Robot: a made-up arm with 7 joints.
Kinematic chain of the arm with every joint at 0, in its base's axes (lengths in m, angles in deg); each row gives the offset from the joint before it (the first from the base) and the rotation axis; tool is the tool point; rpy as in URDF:
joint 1: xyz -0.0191 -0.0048 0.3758 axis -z
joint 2: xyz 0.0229 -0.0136 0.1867 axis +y
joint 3: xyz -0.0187 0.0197 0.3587 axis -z
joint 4: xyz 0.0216 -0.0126 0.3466 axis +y
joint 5: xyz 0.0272 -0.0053 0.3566 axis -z
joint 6: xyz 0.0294 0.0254 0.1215 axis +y
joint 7: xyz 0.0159 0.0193 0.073 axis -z
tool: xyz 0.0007 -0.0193 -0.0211 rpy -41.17 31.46 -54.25
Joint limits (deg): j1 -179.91..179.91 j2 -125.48..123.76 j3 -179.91..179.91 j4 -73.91..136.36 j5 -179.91..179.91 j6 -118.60..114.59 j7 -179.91..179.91
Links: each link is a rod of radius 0.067 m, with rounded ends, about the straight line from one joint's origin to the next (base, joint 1, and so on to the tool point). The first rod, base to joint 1, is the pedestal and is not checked.
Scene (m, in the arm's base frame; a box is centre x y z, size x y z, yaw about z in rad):
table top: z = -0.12
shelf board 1: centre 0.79 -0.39 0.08 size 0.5 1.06 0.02 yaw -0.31
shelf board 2: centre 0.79 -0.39 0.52 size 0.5 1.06 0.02 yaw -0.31
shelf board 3: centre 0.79 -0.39 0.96 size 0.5 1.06 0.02 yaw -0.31
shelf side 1: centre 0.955 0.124 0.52 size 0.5 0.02 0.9 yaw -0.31
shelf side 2: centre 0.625 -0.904 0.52 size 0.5 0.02 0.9 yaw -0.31
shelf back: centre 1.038 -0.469 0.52 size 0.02 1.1 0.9 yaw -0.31
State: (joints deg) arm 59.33 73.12 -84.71 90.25 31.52 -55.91 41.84
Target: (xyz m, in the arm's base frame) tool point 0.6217 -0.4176 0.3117
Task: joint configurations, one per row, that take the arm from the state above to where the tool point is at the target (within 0.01 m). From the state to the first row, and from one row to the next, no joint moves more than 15 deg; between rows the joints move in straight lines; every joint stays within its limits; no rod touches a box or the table.
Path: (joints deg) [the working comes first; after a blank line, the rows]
Joints at the target: 71.32 94.24 -62.77 99.20 32.31 -55.24 41.36
Straight joint move there: touches shelf board 2.

1: 63.98 77.13 -97.01 101.78 30.74 -47.93 52.11
2: 68.63 81.15 -109.31 113.30 29.95 -39.95 62.38
3: 73.28 85.16 -121.61 124.83 29.17 -31.97 72.65
4: 77.92 89.18 -133.91 136.36 28.38 -23.99 82.92
5: 78.83 95.97 -119.50 133.94 32.46 -26.27 75.04
6: 79.73 102.76 -105.08 131.52 36.54 -28.54 67.16
7: 80.63 109.55 -90.67 129.10 40.62 -30.81 59.28
8: 81.54 116.34 -76.26 126.68 44.70 -33.09 51.39
9: 82.44 123.14 -61.85 124.26 48.78 -35.36 43.51
10: 76.88 108.69 -62.31 111.73 40.55 -45.30 42.43
11: 71.32 94.24 -62.77 99.20 32.31 -55.24 41.36

